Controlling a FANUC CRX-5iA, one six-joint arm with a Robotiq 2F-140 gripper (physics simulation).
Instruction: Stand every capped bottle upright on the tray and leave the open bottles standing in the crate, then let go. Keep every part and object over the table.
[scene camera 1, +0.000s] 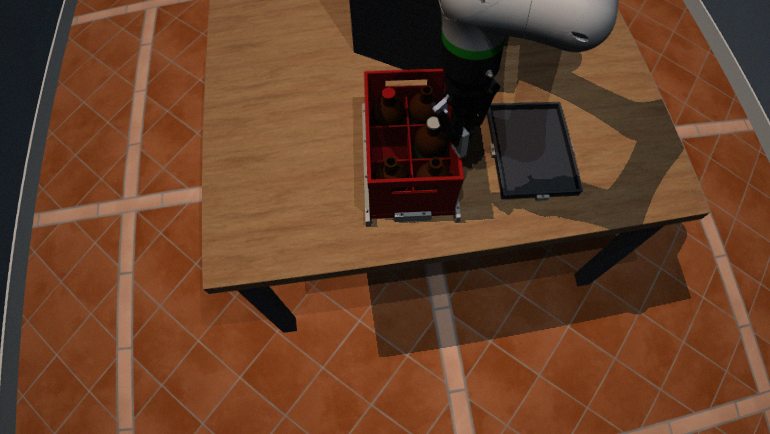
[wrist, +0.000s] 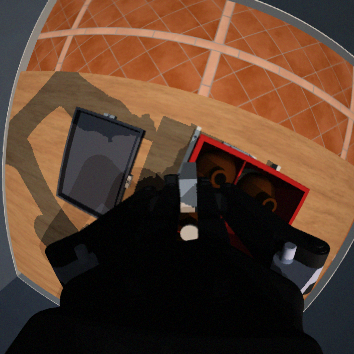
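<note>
A red crate (scene camera 1: 414, 196) (wrist: 256, 164) stands mid-table. It holds a red-capped bottle (scene camera 1: 388, 95) at the back left and a white-capped bottle (scene camera 1: 432, 124) (wrist: 189, 232) in the middle right cell. An open brown bottle (scene camera 1: 425, 98) stands at the back right, and two more stand at the front, one left (scene camera 1: 391, 163) (wrist: 268, 203) and one right (scene camera 1: 435, 164) (wrist: 219, 177). The dark tray (scene camera 1: 533, 143) (wrist: 98, 158) lies empty to the crate's right. My gripper (scene camera 1: 462, 145) (wrist: 189, 174) is shut with nothing between the fingers. It hangs over the crate's right wall, just beside the white cap.
Metal brackets (scene camera 1: 412, 216) sit at the crate's front and sides on the wooden table (scene camera 1: 279, 162). A dark block (scene camera 1: 393, 27) stands behind the crate by the arm's base. The table's front edge lies beyond the crate in the wrist view.
</note>
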